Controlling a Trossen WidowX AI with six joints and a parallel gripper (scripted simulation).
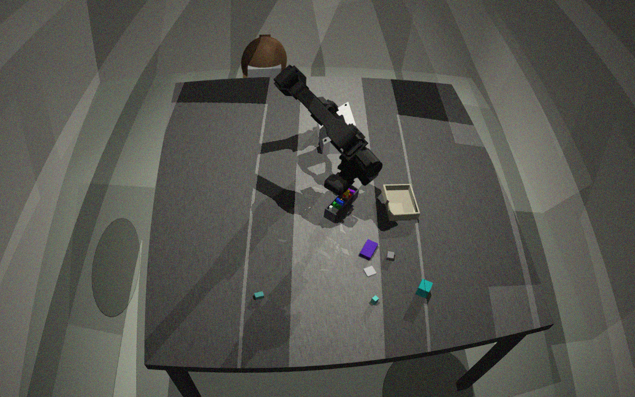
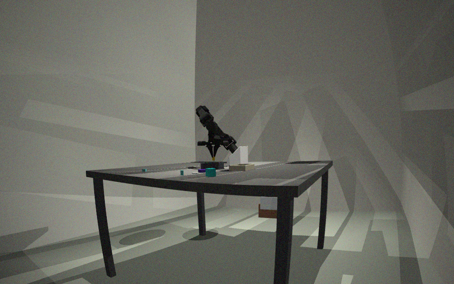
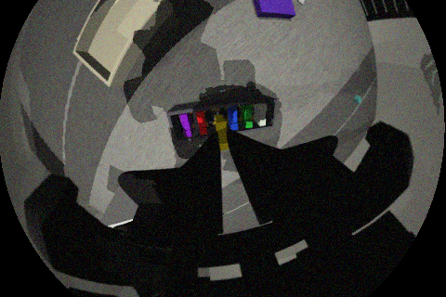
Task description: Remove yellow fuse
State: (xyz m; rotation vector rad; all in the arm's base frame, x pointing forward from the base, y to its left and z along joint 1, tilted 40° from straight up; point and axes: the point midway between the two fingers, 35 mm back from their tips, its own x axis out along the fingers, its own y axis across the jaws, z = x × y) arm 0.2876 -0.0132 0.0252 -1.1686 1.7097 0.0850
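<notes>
The beige tray is 19 cm to the left of my gripper tip, 7 cm below it and 2 cm ahead of it. From my gripper tip the other things lie so: yellow fuse: 1 cm below.
</notes>
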